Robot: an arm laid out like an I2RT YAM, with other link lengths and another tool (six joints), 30 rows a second.
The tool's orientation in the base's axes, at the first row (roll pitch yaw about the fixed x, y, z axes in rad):
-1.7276 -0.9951 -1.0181
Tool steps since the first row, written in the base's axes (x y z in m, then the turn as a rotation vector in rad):
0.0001 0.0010 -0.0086 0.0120 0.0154 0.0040
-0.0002 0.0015 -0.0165 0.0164 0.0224 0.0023
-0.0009 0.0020 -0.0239 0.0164 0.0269 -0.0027
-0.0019 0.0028 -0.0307 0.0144 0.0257 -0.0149
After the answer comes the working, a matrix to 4 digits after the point.
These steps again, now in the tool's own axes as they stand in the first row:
-0.0076 0.0039 0.0012 -0.0004 -0.0106 0.0168
-0.0146 0.0076 0.0018 -0.0038 -0.0139 0.0238
-0.0212 0.0110 0.0020 -0.0100 -0.0148 0.0261
-0.0276 0.0137 0.0020 -0.0203 -0.0079 0.0248

The tool's axes in the first row as the columns of a matrix, in the base's axes (rounded; the answer above uses it unrounded):
0.2858 0.3020 0.9094
-0.4634 -0.7871 0.4071
0.8388 -0.5377 -0.0850

